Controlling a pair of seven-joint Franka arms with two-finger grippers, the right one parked.
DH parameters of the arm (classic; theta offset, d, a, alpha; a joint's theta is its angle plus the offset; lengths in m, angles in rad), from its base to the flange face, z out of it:
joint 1: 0 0.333 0 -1.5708
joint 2: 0 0 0 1.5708
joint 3: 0 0.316 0.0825 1.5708
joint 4: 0 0 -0.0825 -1.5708
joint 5: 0 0.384 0 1.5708
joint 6: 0 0 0.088 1.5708
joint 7: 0 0.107 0 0
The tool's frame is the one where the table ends.
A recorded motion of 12 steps. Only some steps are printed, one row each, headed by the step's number.
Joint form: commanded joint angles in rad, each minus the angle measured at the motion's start. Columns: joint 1, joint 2, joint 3, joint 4, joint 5, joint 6, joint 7.
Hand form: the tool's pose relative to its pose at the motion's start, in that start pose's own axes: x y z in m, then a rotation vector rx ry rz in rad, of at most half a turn. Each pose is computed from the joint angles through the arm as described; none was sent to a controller.
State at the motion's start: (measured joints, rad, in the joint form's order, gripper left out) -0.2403 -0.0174 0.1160 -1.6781 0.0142 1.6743 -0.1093
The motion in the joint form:
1: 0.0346 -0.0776 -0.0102 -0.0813 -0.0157 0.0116 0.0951
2: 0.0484 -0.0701 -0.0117 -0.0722 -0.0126 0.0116 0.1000
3: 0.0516 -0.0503 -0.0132 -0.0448 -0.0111 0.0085 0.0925
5: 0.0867 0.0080 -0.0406 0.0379 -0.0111 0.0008 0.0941
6: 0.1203 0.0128 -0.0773 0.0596 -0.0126 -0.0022 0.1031
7: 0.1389 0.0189 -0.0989 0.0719 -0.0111 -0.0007 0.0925
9: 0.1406 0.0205 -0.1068 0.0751 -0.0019 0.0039 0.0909
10: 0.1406 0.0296 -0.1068 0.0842 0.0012 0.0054 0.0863
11: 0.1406 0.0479 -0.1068 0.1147 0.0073 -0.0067 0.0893
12: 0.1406 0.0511 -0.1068 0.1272 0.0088 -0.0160 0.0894
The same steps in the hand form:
1: -0.0223 -0.0159 -0.0042 -0.0236 0.0060 0.0693
2: -0.0193 -0.0223 -0.0045 -0.0195 0.0079 0.0622
3: -0.0128 -0.0225 -0.0067 -0.0160 0.0126 0.0530
5: 0.0063 -0.0241 -0.0135 -0.0103 0.0299 0.0466
6: 0.0082 -0.0220 -0.0210 -0.0117 0.0438 0.0585
7: 0.0104 -0.0203 -0.0236 -0.0106 0.0515 0.0510
9: 0.0112 -0.0176 -0.0247 -0.0020 0.0582 0.0563
10: 0.0143 -0.0176 -0.0240 0.0009 0.0598 0.0519
11: 0.0192 -0.0179 -0.0270 0.0073 0.0602 0.0551
12: 0.0196 -0.0180 -0.0303 0.0088 0.0603 0.0551

